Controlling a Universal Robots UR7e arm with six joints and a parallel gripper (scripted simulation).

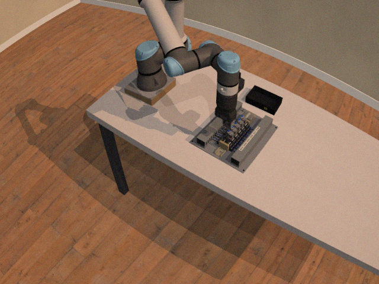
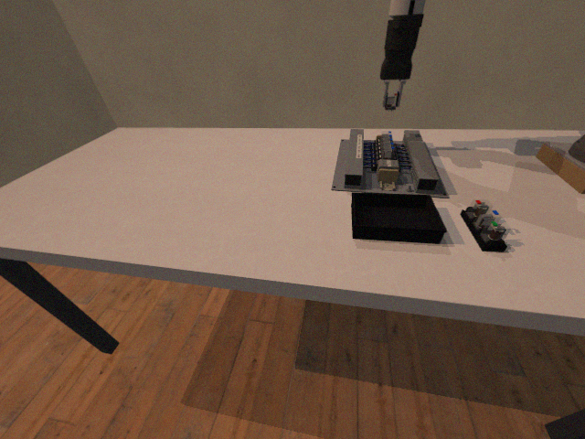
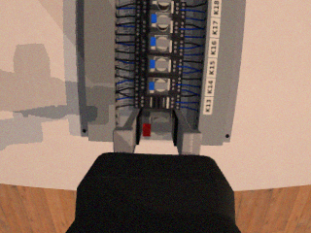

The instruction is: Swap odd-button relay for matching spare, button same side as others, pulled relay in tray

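Right now the black tray is 80 mm ahead of my hand, 340 mm to the left of it and 130 mm below it. The rest, counted from my hand: black spare holder: 80 mm behind, 380 mm to the left, 140 mm below; then green-button relay: 80 mm behind, 410 mm to the left, 120 mm below.
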